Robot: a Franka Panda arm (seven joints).
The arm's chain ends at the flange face. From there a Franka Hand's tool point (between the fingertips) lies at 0.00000 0.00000 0.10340 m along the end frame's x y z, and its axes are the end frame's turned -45 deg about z.
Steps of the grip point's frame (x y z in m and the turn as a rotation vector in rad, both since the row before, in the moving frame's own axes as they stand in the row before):
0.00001, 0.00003, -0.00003, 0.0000, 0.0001, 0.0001
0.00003, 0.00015, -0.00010, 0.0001, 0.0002, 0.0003
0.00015, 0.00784, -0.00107, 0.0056, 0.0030, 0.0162
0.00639, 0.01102, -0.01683, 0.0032, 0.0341, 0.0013
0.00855, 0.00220, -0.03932, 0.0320, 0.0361, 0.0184
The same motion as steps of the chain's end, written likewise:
0.00002, 0.00002, -0.00003, 0.0001, 0.0001, 0.0001
0.00012, 0.00011, -0.00010, 0.0002, 0.0001, 0.0003
0.00583, 0.00607, -0.00107, 0.0061, -0.0018, 0.0162
0.01005, 0.00600, -0.01677, 0.0264, 0.0218, 0.0013
0.00726, 0.00048, -0.03920, 0.0482, 0.0029, 0.0184

